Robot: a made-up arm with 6 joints.
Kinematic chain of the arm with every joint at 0, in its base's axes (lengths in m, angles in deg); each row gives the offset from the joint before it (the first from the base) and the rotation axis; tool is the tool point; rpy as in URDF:
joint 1: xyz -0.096 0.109 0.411 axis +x
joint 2: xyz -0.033 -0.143 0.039 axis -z
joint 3: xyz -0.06 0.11 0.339 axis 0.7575 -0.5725 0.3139
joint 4: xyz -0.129 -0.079 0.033 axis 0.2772 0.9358 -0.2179
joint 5: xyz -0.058 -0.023 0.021 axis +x
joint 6: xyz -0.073 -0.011 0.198 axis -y
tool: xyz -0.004 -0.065 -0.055 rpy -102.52 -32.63 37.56
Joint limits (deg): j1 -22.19..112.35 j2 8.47..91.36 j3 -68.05..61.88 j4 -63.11..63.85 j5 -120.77..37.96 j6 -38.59..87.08
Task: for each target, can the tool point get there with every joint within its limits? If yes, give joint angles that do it. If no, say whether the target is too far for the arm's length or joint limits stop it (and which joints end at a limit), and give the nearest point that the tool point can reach.
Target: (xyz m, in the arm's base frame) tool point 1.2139 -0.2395 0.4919
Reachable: no: too far | nearest point 0.2673 -0.3889 0.5266 | short by 0.959 m
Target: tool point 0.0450 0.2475 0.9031
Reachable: yes | joints 9.03 84.90 -19.21 -17.86 -98.82 -15.78
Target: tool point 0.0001 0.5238 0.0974
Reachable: no: joint limits stop it (at a limit: joint 1, joint 2, joint 6) | nearest point -0.0766 0.3171 0.4410 | short by 0.408 m
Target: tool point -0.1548 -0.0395 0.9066
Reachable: yes | joints 44.74 45.46 -47.72 -28.87 -103.08 6.59
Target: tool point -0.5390 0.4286 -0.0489
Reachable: no: joint limits stop it (at a limit: joint 1, joint 2, joint 6) | nearest point -0.3767 0.1082 0.1121 | short by 0.394 m
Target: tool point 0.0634 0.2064 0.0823
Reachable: no: joint limits stop it (at a limit: joint 1, joint 2, joint 3, joint 4, joint 5, joint 6) | nearest point -0.2146 0.0608 0.0380 | short by 0.317 m
